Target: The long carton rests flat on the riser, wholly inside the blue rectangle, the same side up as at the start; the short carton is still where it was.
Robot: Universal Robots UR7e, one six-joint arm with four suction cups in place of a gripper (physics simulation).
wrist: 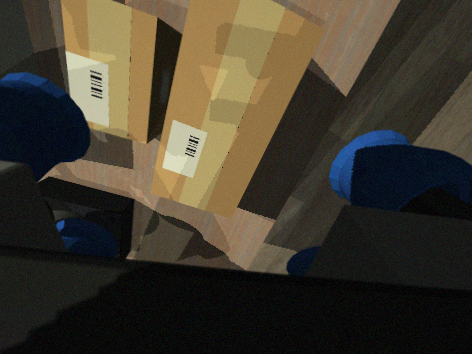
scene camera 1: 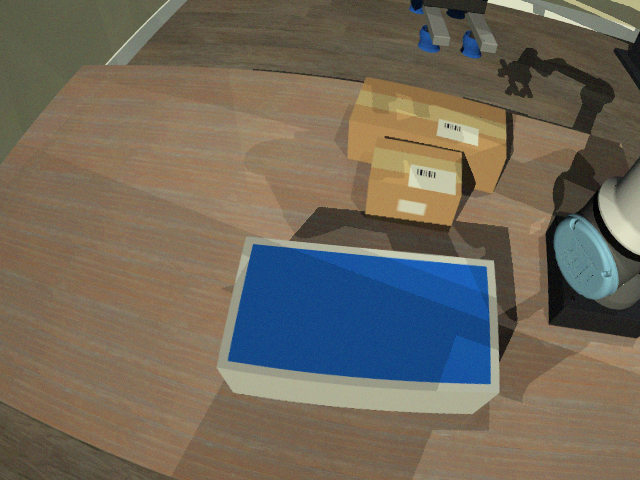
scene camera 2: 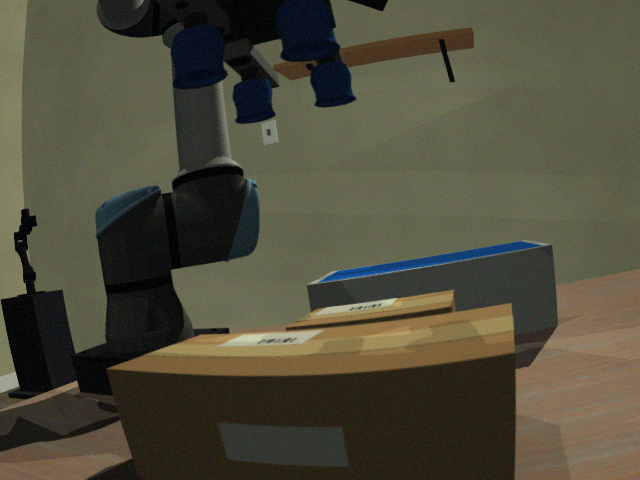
My suction head (scene camera 2: 197,52) carries nothing. The cup is 25 cm from the middle of a long carton (scene camera 1: 385,109), above it. The table carries a riser with blue rectangle (scene camera 1: 340,326) and a short carton (scene camera 1: 410,184).
The riser with blue rectangle is seen too in the wrist view (wrist: 25,61) and in scene camera 2 (scene camera 2: 522,273). The long carton is seen too in the wrist view (wrist: 235,75). The short carton also shows in the wrist view (wrist: 120,68) and in scene camera 2 (scene camera 2: 443,302).
